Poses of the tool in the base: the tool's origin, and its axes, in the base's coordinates. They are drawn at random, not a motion.
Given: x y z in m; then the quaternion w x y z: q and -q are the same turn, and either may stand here.
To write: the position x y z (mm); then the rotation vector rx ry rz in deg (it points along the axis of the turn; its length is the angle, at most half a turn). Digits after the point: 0 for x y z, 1 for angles.
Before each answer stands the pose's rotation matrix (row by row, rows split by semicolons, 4 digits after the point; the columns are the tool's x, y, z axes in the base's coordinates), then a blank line. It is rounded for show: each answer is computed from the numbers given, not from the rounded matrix.
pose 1, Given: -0.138, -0.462, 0.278, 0.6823, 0.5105, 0.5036, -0.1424
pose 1, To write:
0.4522 0.7085 0.5418; 0.3198 0.4382 -0.8400; -0.8326 0.5532 -0.0284

-138, -462, 278, 65.6, 64.7, -18.3
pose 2, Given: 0.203, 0.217, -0.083, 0.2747, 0.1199, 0.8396, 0.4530
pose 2, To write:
-0.8203 -0.0475 0.5699; 0.4502 0.5608 0.6948; -0.3527 0.8266 -0.4386

203, 217, -83, 18.5, 129.3, 69.8
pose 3, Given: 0.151, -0.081, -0.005, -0.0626, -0.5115, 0.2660, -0.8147
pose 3, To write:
-0.4689 -0.3741 0.8001; -0.1701 -0.8507 -0.4974; 0.8667 -0.3694 0.3353

151, -81, -5, 88.6, -46.1, 141.1
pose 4, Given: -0.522, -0.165, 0.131, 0.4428, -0.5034, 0.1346, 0.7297
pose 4, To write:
-0.1011 -0.7817 -0.6154; 0.5107 -0.5716 0.6422; -0.8538 -0.2494 0.4570

-522, -165, 131, -71.5, 19.1, 103.7
